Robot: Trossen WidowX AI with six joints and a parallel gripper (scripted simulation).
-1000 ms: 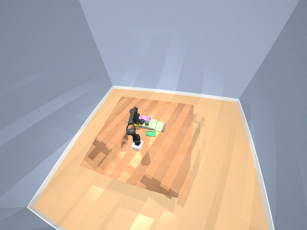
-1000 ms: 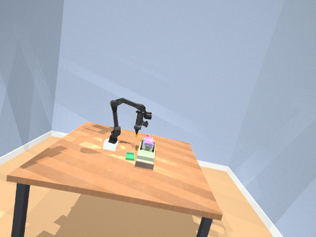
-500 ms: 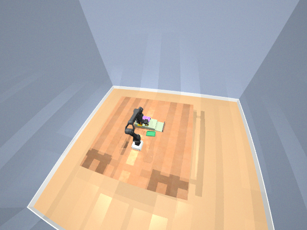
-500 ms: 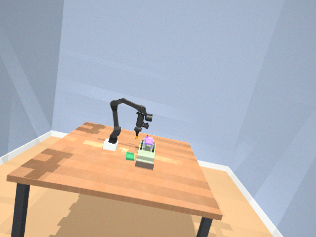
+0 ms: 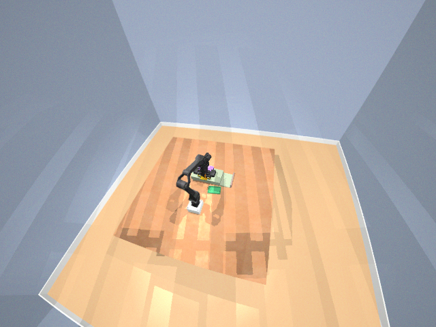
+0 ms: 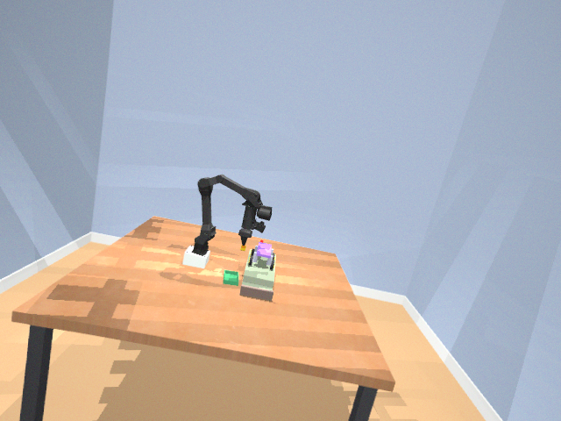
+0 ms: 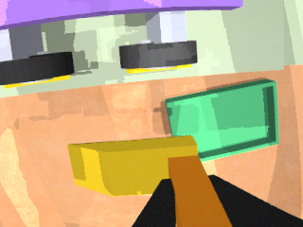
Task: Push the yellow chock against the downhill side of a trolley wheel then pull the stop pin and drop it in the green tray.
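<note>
My gripper tip is 6 cm short of the red-headed stop pin, 16 cm to the right of it and 4 cm above it. Round my gripper tip: trolley (10 cm ahead, 6 cm to the left, 5 cm below); ramp (10 cm ahead, 6 cm to the left, 12 cm below); yellow chock (2 cm to the left, 1 cm below).
</note>
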